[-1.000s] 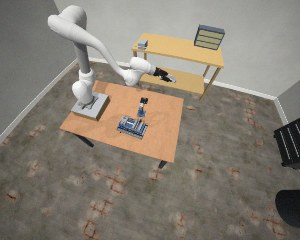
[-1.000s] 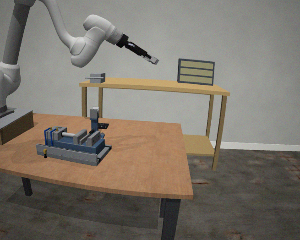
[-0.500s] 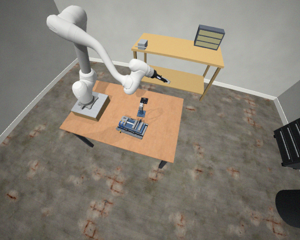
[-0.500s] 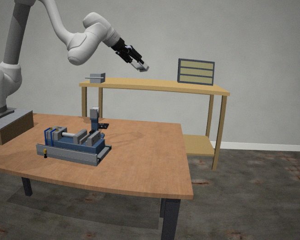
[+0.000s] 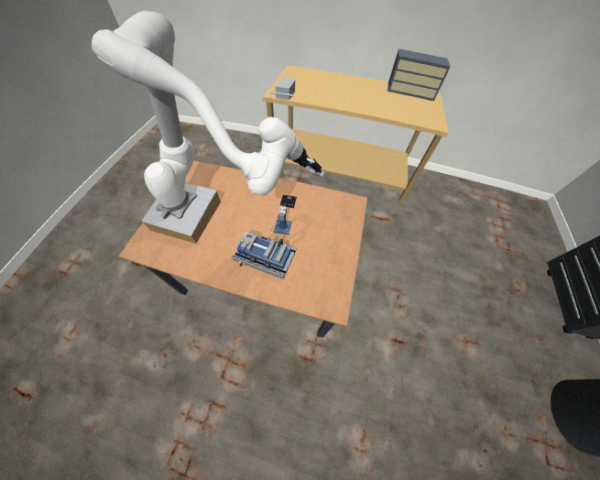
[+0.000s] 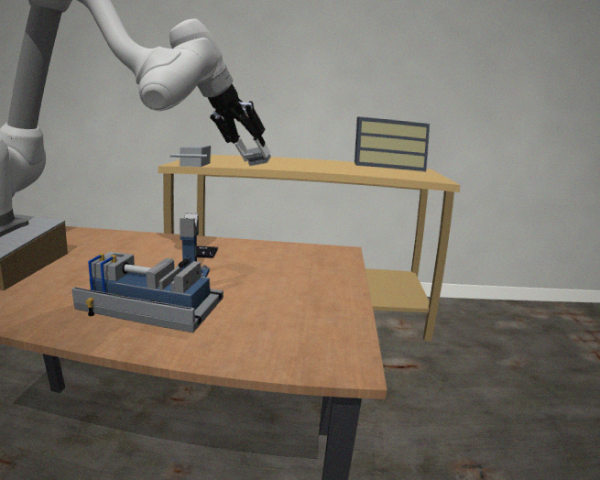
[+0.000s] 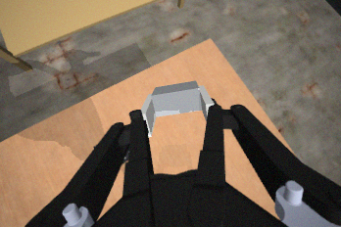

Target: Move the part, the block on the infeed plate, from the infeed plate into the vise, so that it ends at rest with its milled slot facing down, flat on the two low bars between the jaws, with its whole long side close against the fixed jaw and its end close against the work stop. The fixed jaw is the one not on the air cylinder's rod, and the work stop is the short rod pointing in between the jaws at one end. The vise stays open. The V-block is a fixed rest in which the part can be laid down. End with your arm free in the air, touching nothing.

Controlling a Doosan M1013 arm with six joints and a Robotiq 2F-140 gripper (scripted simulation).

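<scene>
Right now my hand is 1 cm short of the part, 1 cm to the right of it and 2 cm above it. Also, from my hand: V-block base: 11 cm behind, 19 cm to the right, 32 cm below; black infeed plate: 16 cm behind, 1 cm to the left, 32 cm below; V-block post: 11 cm behind, 19 cm to the right, 26 cm below.
</scene>
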